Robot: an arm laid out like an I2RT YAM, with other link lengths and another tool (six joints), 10 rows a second.
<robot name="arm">
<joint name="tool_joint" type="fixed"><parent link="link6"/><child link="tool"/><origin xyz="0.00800 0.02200 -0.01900" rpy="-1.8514 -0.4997 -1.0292"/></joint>
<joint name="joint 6" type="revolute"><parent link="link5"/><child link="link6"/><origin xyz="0.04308 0.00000 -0.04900" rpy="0.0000 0.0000 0.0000"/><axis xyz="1 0 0"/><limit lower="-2.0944" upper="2.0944"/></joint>
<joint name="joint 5" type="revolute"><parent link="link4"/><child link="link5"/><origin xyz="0.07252 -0.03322 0.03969" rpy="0.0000 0.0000 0.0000"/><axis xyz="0 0 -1"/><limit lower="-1.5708" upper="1.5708"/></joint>
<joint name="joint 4" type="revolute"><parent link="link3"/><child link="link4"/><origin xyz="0.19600 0.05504 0.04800" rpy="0.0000 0.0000 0.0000"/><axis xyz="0 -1 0"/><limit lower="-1.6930" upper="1.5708"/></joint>
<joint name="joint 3" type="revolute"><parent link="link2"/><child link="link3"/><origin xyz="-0.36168 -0.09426 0.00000" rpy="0.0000 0.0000 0.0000"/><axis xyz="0 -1 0"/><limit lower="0.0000" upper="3.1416"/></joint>
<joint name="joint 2" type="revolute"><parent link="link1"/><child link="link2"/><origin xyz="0.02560 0.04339 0.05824" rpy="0.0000 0.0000 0.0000"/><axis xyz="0 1 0"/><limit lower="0.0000" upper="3.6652"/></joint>
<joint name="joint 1" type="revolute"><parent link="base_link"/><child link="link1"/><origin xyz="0.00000 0.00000 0.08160" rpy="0.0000 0.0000 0.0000"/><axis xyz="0 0 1"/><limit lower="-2.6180" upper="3.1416"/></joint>
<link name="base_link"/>
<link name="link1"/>
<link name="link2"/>
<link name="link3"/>
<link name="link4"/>
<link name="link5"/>
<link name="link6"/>
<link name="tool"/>
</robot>
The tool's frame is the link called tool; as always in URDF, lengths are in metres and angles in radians.
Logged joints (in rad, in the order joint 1, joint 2, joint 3, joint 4, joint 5, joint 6), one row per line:
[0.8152 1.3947 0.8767 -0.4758 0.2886 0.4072]
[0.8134 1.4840 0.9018 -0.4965 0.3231 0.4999]
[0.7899 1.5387 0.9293 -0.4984 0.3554 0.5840]
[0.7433 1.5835 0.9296 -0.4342 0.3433 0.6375]
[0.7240 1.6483 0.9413 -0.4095 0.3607 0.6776]
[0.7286 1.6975 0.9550 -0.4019 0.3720 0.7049]
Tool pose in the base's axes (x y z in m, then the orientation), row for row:
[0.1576 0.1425 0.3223 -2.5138 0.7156 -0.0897]
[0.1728 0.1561 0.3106 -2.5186 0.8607 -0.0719]
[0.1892 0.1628 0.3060 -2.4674 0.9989 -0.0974]
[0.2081 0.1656 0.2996 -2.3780 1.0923 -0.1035]
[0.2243 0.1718 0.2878 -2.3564 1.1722 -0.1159]
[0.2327 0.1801 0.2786 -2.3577 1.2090 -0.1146]
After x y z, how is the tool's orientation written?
As a rotation vector, in radians.
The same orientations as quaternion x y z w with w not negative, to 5 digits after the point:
[-0.92812 0.26421 -0.03312 0.26016]
[-0.91892 0.31403 -0.02623 0.23722]
[-0.89998 0.36435 -0.03553 0.23667]
[-0.87718 0.40292 -0.03818 0.25837]
[-0.86586 0.43073 -0.04259 0.25088]
[-0.86250 0.44228 -0.04192 0.24232]

